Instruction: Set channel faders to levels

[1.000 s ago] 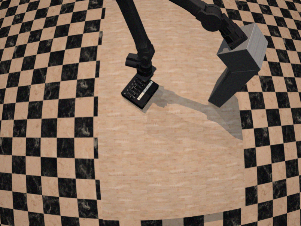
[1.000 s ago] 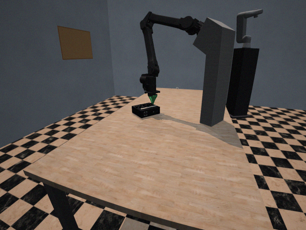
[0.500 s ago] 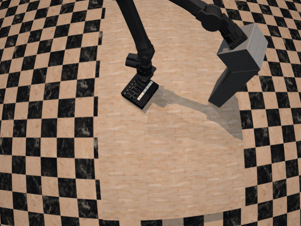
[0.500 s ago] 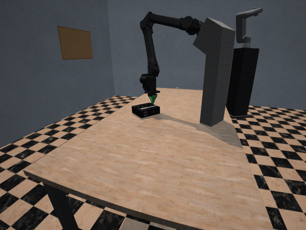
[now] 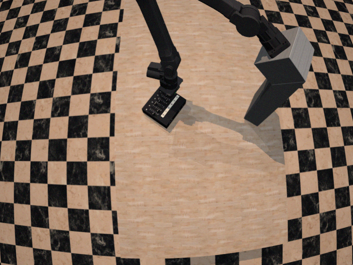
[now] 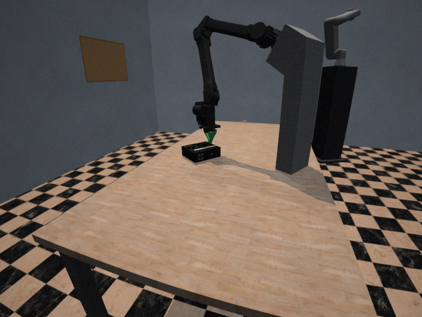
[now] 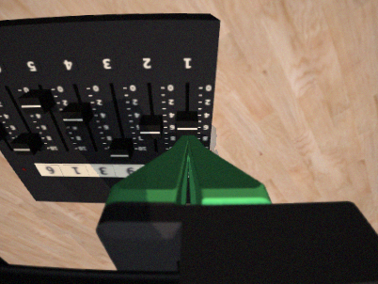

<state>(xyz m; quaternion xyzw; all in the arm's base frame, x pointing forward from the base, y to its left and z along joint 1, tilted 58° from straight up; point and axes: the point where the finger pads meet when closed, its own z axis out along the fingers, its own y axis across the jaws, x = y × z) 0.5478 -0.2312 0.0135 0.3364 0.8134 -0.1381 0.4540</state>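
The channel 2 fader cap lies 3 cm ahead of my hand. From my hand the other things lie so: channel 3 fader cap 4 cm ahead, 3 cm to the left; channel 4 fader cap 7 cm ahead, 1 cm to the left; channel 5 fader cap 9 cm ahead, 1 cm to the left.
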